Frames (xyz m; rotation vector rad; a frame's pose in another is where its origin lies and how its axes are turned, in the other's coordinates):
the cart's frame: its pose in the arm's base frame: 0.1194 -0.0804 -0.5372 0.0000 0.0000 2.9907
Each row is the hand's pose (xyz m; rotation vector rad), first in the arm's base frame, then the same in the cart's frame.
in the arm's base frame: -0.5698 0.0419 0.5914 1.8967 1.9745 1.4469
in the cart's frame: 0.6998 -0.0173 1.1286 1.6726 -1.3801 0.0315
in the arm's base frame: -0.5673 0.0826 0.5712 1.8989 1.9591 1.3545
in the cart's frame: 0.7034 -0.0579 1.1084 1.7026 -1.4177 -0.0350
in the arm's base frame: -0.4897 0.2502 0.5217 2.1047 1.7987 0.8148
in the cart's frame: 0.6519 -0.2353 1.0589 1.7909 -1.8010 -0.2829
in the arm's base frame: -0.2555 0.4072 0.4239 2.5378 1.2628 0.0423
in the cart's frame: 0.4439 -0.4257 0.9611 1.5626 -2.6236 -0.4672
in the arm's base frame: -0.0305 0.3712 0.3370 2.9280 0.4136 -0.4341
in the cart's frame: 0.2161 -0.4239 0.8742 -0.6107 2.7862 0.2517
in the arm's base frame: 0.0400 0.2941 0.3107 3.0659 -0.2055 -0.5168
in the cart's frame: 0.1348 -0.3583 0.8479 -0.0239 2.8103 0.0721
